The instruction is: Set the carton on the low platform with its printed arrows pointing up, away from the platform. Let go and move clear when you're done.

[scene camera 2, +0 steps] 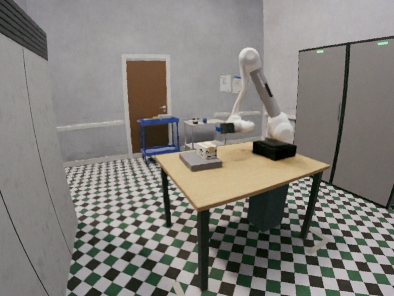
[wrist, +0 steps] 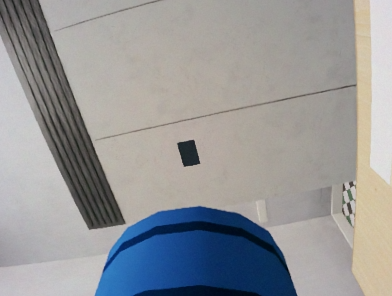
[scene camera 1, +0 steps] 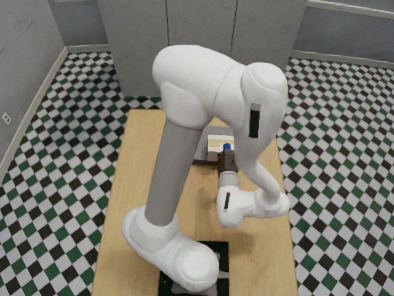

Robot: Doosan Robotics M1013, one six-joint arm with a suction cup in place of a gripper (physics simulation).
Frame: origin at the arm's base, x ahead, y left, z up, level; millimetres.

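Seen in the pictures: hand, its tool point: (scene camera 2: 216,129) (wrist: 194,278) (scene camera 1: 226,145); arm's base, origin of its link: (scene camera 2: 273,143).
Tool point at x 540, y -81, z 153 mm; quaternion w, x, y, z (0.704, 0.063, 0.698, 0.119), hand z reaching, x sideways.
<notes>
Pixels of each thing's top centre, then the offset from my tool point to it. Level surfaces: height alone.
- small white carton, centre of its top: (scene camera 1: 222,143) (scene camera 2: 206,144) dx +92, dy +12, dz -115 mm
- low grey platform, centre of its top: (scene camera 1: 220,142) (scene camera 2: 199,156) dx +158, dy +18, dz -205 mm
- wooden table, height of its surface: dz -253 mm
The small white carton (scene camera 1: 214,141) (scene camera 2: 205,150) with a tan tape strip rests on the low grey platform (scene camera 1: 201,154) (scene camera 2: 200,164). Dark printed marks show on its upright sides in scene camera 2; they are too blurred to read the arrows' direction for certain. My blue suction cup (scene camera 1: 227,146) (scene camera 2: 218,128) (wrist: 197,250) points sideways, above and to the arm's side of the carton, with a visible gap. Nothing hangs on it, so it is open. In scene camera 1 the cup and wrist hide part of the carton. In the wrist view a pale surface at the right edge cannot be identified.
The wooden table (scene camera 1: 135,165) (scene camera 2: 240,177) bears the platform and the arm's black base (scene camera 2: 274,149). Grey cabinets (scene camera 1: 200,50) (wrist: 225,65) stand beyond the table's far edge. A blue cart (scene camera 2: 159,120) and a pale side table stand by the back wall.
</notes>
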